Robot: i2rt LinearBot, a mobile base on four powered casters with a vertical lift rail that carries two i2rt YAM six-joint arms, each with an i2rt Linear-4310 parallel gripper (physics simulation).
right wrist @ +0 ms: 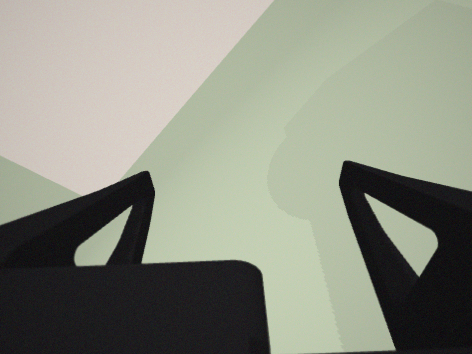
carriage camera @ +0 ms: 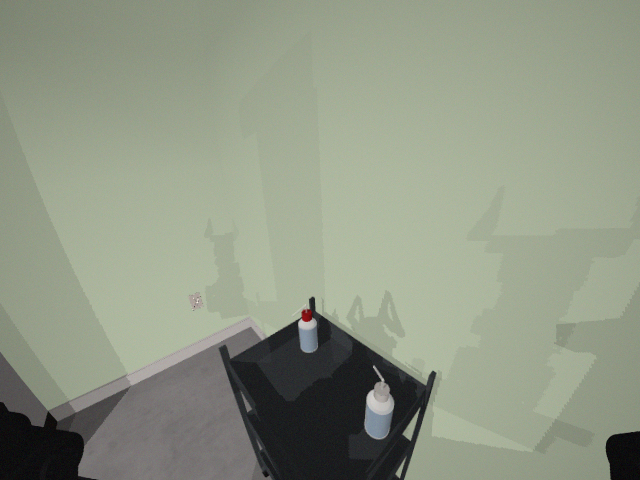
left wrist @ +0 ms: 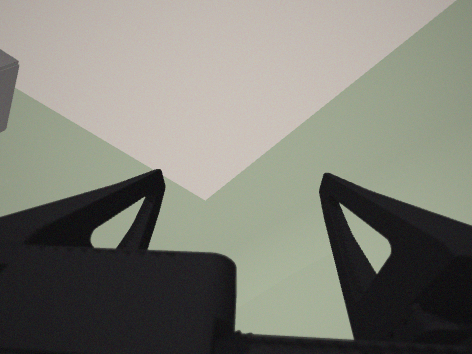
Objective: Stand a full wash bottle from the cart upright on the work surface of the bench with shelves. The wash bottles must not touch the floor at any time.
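Frame: origin at the left arm's base, x ahead, y left, z up, level; centimetres.
Seen in the pictures: left gripper, fingertip midpoint: (left wrist: 241, 179); right gripper, fingertip midpoint: (right wrist: 245, 176).
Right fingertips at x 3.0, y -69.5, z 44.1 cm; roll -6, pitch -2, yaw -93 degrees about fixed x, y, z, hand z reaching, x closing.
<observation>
Offsets run from my right fingertips to a thing's top centre. "spot": to the spot under its first point. Level surfaces: height alone.
A wash bottle with a red cap @[dx +45.7, dy +43.3, dz -45.6 cm] (carriage camera: 308, 335) stands upright towards the back corner of the black cart (carriage camera: 310, 413) in the carriage camera. A second wash bottle with a pale grey cap @[dx +21.9, dy +24.5, dz -45.6 cm] (carriage camera: 378, 415) stands upright nearer, at the right side of the cart's top tray. Both look filled with pale blue up to their white shoulders. My left gripper (left wrist: 241, 179) is open and empty, pointing up at wall and ceiling. My right gripper (right wrist: 245, 176) is open and empty, also pointing up. Neither gripper's fingers show in the carriage camera. The bench with shelves does not show.
The cart has raised corner posts and side rails and stands near the corner of the green walls (carriage camera: 413, 155). Grey floor @[dz -129.2 cm] (carriage camera: 175, 413) shows left of it. A wall socket @[dx +106.5, dy +124.8, dz -83.5 cm] (carriage camera: 195, 301) is left of the cart. A grey cabinet corner @[spot: dx +26.5, dy +171.6, dz +80.0 cm] (left wrist: 6, 95) shows in the left wrist view.
</observation>
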